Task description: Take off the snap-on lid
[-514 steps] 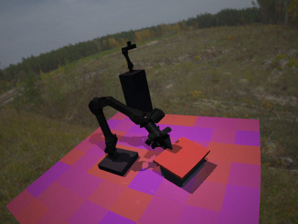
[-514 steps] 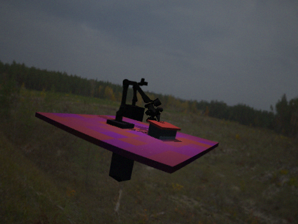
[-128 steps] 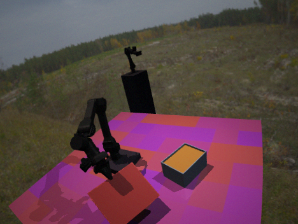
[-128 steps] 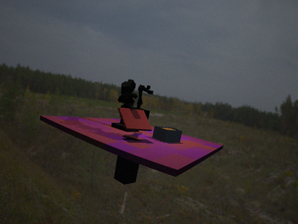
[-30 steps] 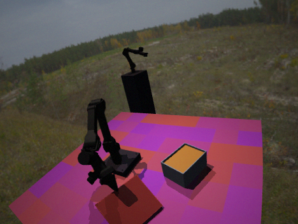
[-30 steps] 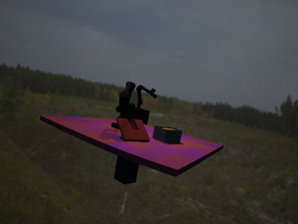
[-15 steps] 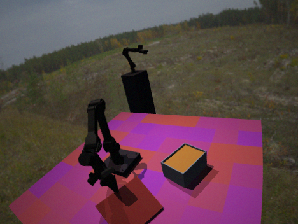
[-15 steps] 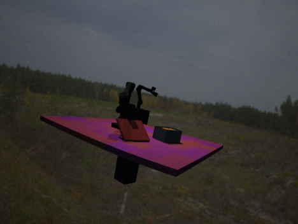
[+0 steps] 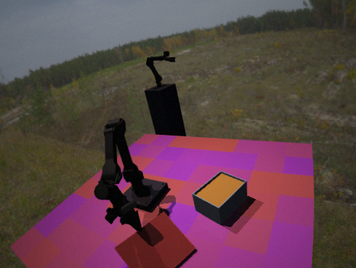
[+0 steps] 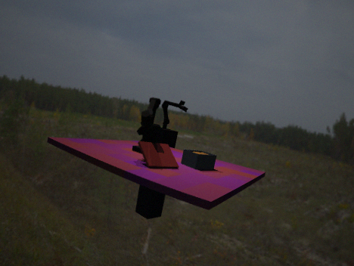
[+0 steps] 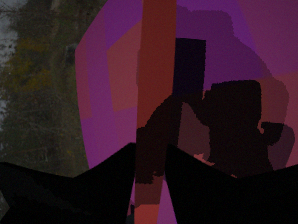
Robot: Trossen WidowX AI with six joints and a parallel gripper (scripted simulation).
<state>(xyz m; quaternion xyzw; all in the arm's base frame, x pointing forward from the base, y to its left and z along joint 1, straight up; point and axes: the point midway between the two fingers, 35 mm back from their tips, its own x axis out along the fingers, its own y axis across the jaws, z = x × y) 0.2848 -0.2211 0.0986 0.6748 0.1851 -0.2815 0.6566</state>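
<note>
My gripper tip is now 7 cm short of the red lid, 5 cm above it and 1 cm to the left of it. Also, from my gripper tip: dark grey storage box: 36 cm to the left, 11 cm ahead, 6 cm below.
</note>
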